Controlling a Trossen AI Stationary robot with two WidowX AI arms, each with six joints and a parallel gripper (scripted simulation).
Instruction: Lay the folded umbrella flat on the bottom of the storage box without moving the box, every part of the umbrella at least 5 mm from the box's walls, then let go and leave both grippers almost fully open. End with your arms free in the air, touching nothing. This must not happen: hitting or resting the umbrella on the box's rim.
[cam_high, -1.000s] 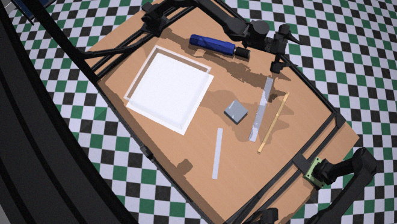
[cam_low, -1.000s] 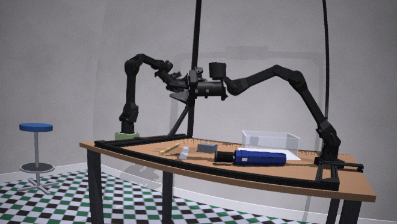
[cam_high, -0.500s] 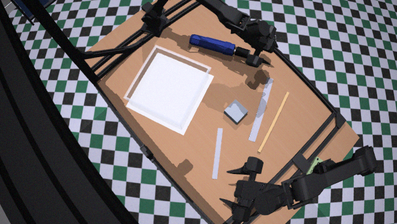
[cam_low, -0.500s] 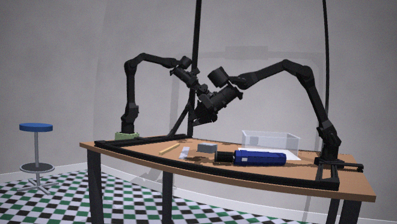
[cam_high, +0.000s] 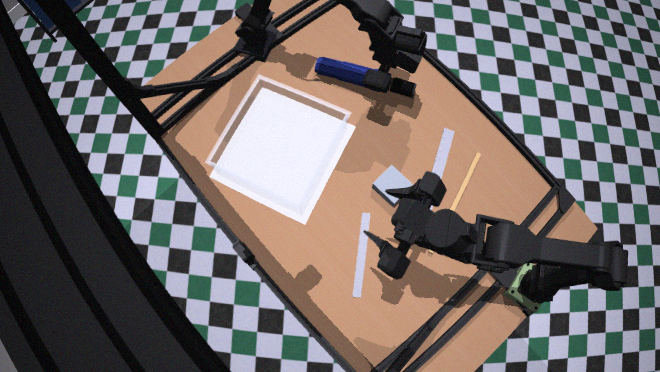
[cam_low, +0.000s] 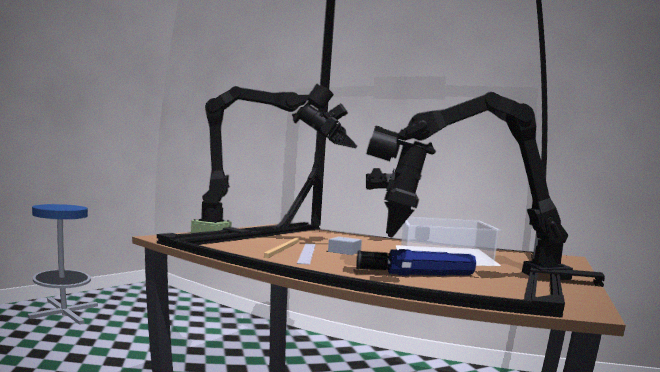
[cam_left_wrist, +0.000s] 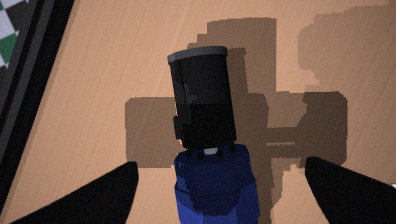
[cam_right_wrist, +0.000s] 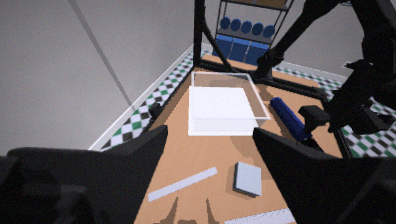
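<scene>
My left hand is 20 mm past the folded umbrella, 60 mm to the right of it and 90 mm above it. From my left hand the other things lie so: clear storage box (320 mm behind, 70 mm to the left, 70 mm below); then wooden stick (110 mm behind, 340 mm to the right, 120 mm below); then grey block (200 mm behind, 190 mm to the right, 100 mm below).
</scene>
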